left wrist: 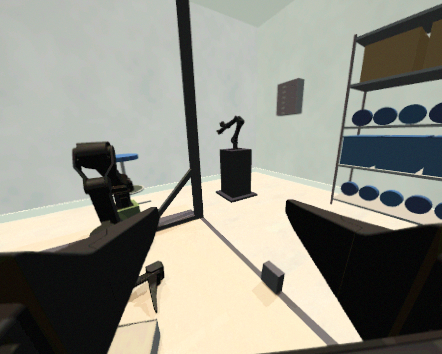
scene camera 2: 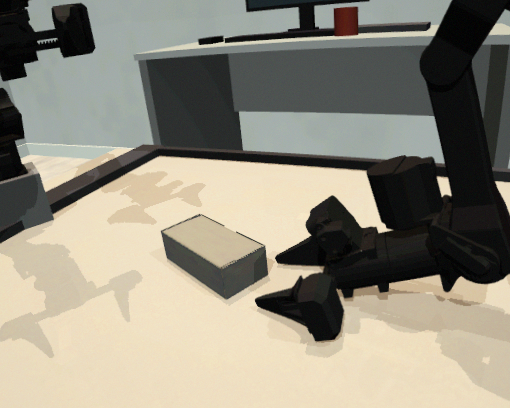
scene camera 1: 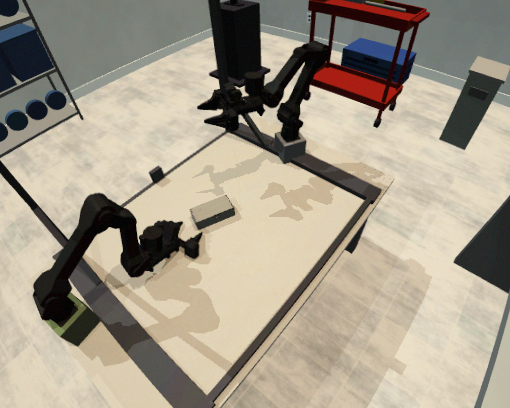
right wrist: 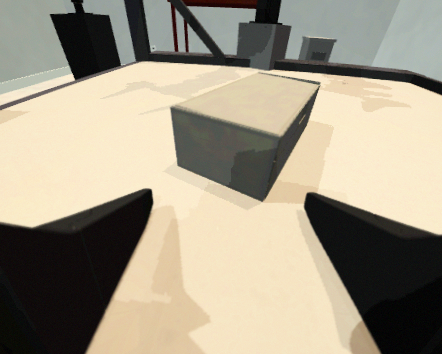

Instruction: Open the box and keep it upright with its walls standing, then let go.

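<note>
The closed box lies flat on the table, with a pale beige top and dark grey sides. A corner of the box shows at the bottom of the left wrist view. My right gripper is open and empty, low over the table, with its fingertips a short way from one short end of the box. My left gripper is open and empty, raised high near the far corner post, well away from the box. In scene camera 2 part of it shows at the upper left.
A dark frame bar runs along the table edge. A small dark block sits on the thin edge rail. An upright post stands at a table corner. A red cart and a desk stand beyond the table.
</note>
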